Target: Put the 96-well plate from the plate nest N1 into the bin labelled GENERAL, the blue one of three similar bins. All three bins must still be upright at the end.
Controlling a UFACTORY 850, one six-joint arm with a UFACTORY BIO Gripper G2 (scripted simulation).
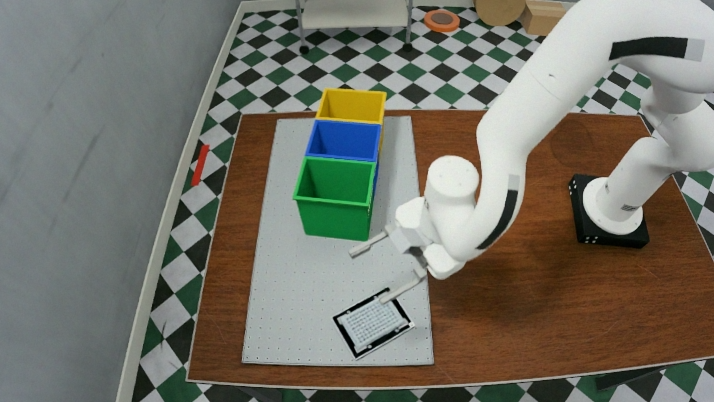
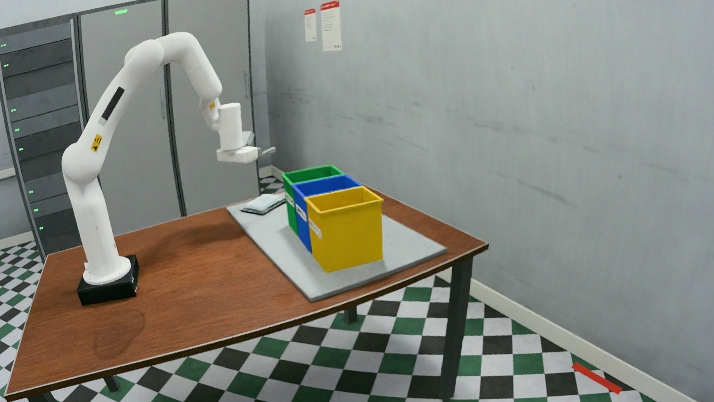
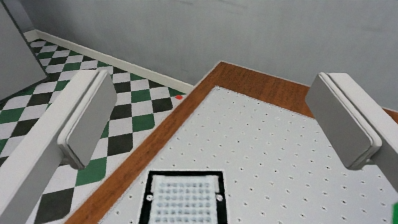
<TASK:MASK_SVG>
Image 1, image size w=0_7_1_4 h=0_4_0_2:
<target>my gripper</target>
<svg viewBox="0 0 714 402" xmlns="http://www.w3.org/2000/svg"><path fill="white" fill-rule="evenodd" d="M466 262L459 263L453 261L444 250L443 244L434 243L427 248L420 248L424 254L420 258L415 258L420 266L413 269L417 279L400 290L397 288L379 298L378 303L383 307L422 284L427 278L427 274L424 271L425 268L437 280L445 280L463 269ZM391 225L385 227L383 234L349 251L348 255L353 261L370 252L371 246L389 238L395 231ZM423 198L417 198L397 209L395 216L397 228L415 229L419 227Z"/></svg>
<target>white 96-well plate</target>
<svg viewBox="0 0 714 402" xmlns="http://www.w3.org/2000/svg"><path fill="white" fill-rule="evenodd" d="M386 294L340 319L358 350L405 323L392 302L383 307L378 303L378 299Z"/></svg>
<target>green bin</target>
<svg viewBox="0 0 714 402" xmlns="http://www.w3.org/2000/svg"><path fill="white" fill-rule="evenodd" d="M304 156L292 199L296 200L305 235L368 242L373 210L373 178L376 162Z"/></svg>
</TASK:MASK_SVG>
